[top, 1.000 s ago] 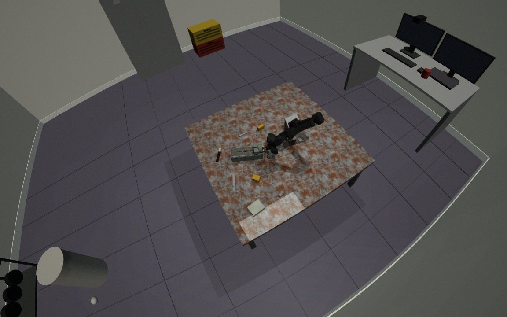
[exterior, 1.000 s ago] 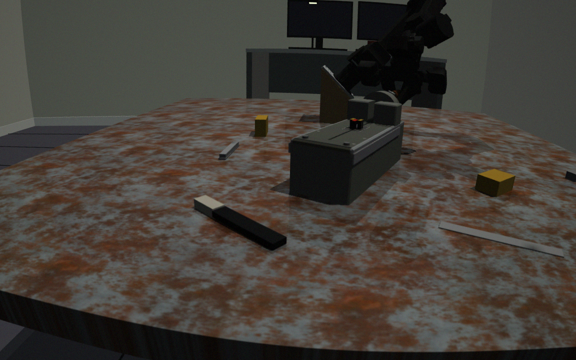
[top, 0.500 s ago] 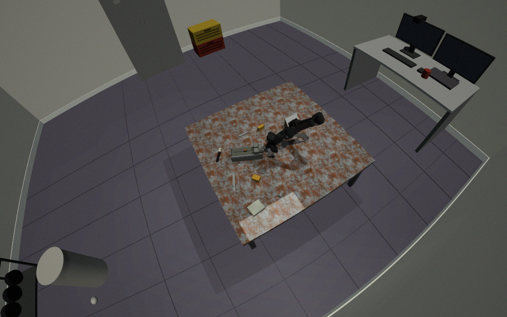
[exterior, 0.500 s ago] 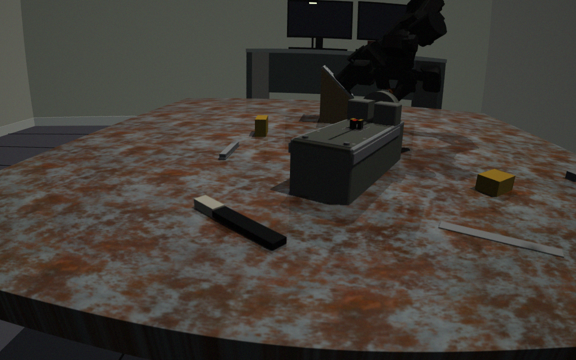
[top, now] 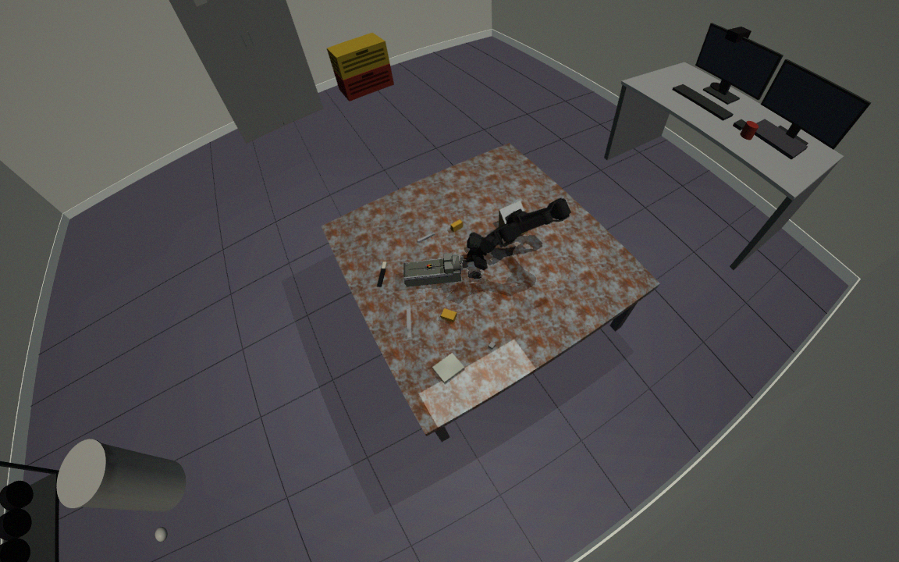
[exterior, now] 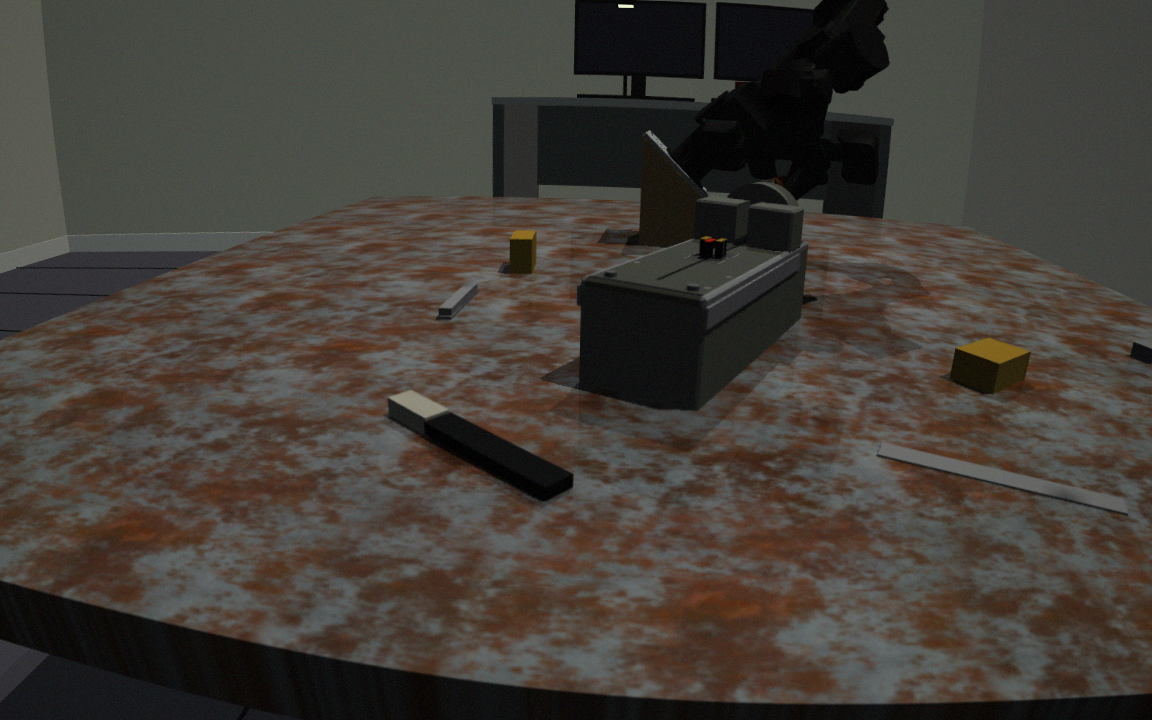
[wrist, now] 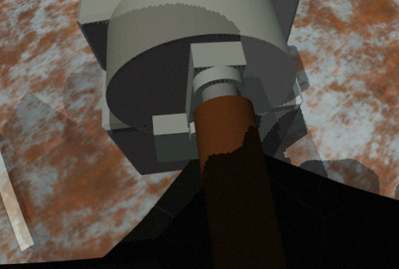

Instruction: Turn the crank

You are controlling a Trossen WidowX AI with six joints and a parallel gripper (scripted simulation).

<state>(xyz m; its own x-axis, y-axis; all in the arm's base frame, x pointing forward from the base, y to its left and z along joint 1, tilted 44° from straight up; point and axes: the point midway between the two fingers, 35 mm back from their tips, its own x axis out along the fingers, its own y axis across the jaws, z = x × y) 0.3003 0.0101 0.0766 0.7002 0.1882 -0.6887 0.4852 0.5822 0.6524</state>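
The brown crank handle is 1 cm behind my gripper tip, 1 cm to the left of it and 2 cm above it. From my gripper tip the other things lie so: red pointer 15 cm ahead, 9 cm to the right, 1 cm below; small grey bar 4 cm ahead, 30 cm to the right, 9 cm below; grey strip 37 cm ahead, 6 cm to the left, 9 cm below.
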